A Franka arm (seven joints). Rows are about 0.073 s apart.
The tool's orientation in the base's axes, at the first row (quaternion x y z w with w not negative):
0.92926, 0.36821, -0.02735, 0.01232
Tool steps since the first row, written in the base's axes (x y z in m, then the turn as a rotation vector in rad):
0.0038, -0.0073, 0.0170, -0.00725, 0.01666, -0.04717
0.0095, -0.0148, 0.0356, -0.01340, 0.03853, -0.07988
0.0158, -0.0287, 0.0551, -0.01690, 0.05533, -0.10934
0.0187, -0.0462, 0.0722, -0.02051, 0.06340, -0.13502
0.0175, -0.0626, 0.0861, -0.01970, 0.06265, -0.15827
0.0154, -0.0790, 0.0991, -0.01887, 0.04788, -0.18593
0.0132, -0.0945, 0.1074, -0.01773, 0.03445, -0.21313
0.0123, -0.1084, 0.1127, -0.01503, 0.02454, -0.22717
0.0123, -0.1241, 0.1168, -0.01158, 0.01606, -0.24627
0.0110, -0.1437, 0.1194, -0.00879, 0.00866, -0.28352
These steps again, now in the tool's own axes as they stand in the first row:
-0.0032, 0.0080, -0.0168, 0.00894, -0.01723, 0.04667
-0.0053, 0.0174, -0.0353, 0.02138, -0.03747, 0.07864
-0.0114, 0.0319, -0.0544, 0.03208, -0.05219, 0.10747
-0.0223, 0.0467, -0.0709, 0.03651, -0.06061, 0.13290
-0.0352, 0.0578, -0.0840, 0.03798, -0.05957, 0.15611
-0.0487, 0.0684, -0.0962, 0.03015, -0.04832, 0.18432
-0.0614, 0.0782, -0.1037, 0.02342, -0.03783, 0.21200
-0.0719, 0.0877, -0.1083, 0.01945, -0.02880, 0.22633
-0.0829, 0.0992, -0.1118, 0.01731, -0.02031, 0.24562
-0.0974, 0.1126, -0.1135, 0.01651, -0.01311, 0.28300

